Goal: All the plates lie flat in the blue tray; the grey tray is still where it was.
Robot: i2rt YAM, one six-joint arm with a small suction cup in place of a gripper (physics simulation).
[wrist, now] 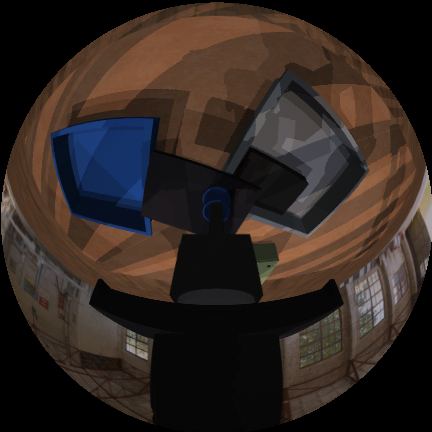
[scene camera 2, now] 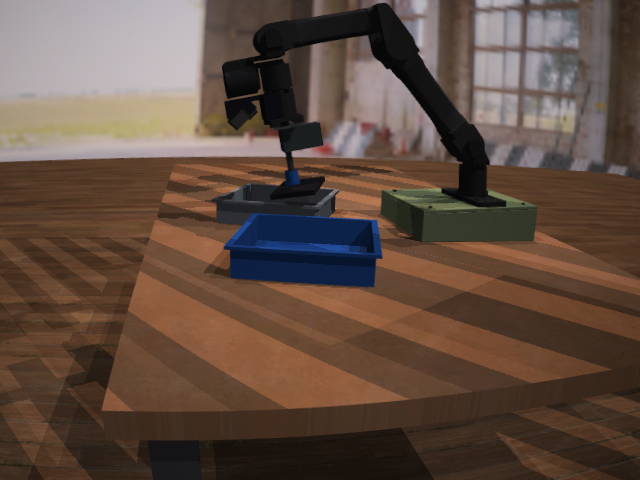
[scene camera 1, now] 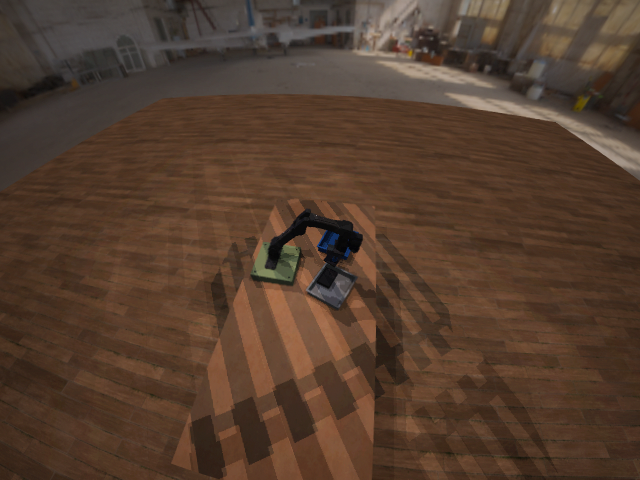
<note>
The table carries a blue tray (scene camera 2: 286, 248). Also in view: my suction cup (scene camera 2: 292, 178) and a grey tray (scene camera 2: 235, 207).
The blue tray is seen too in the wrist view (wrist: 101, 164). The grey tray also shows in the wrist view (wrist: 293, 124) and in scene camera 1 (scene camera 1: 334, 296). My suction cup also shows in the wrist view (wrist: 213, 193).
</note>
